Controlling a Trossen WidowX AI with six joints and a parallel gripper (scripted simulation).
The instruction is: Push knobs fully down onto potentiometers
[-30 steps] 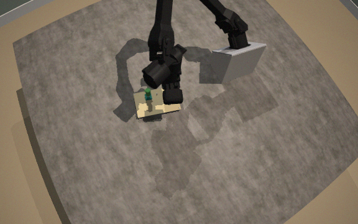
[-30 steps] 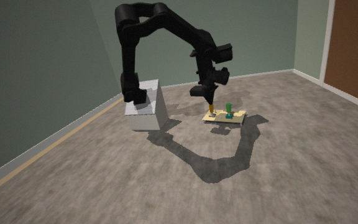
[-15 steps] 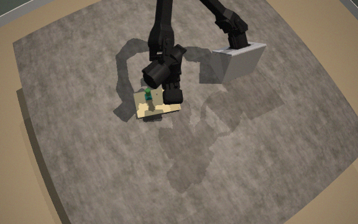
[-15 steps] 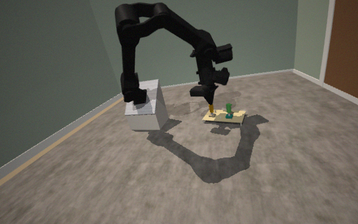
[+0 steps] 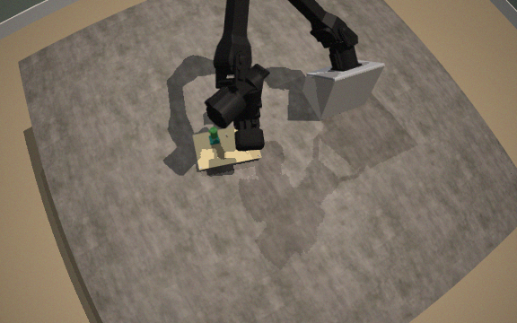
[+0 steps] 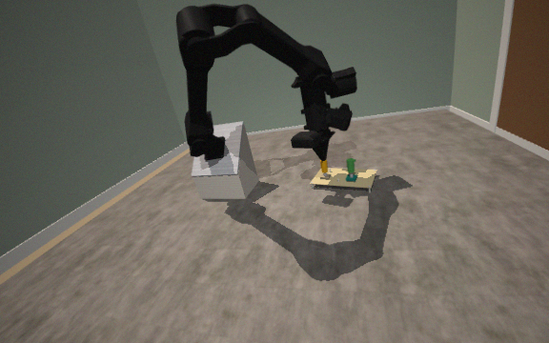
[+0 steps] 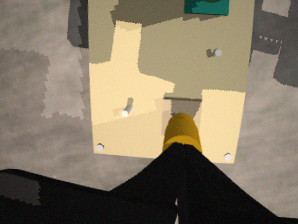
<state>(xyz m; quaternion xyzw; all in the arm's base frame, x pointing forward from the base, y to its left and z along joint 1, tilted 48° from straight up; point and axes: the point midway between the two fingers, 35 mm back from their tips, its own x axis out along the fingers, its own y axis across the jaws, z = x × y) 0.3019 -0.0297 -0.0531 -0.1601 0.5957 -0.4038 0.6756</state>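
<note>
The orange knob lies 20 mm below my gripper tip. From my gripper tip the other things lie so: green knob: 70 mm ahead, 30 mm to the right, 10 mm below.
</note>
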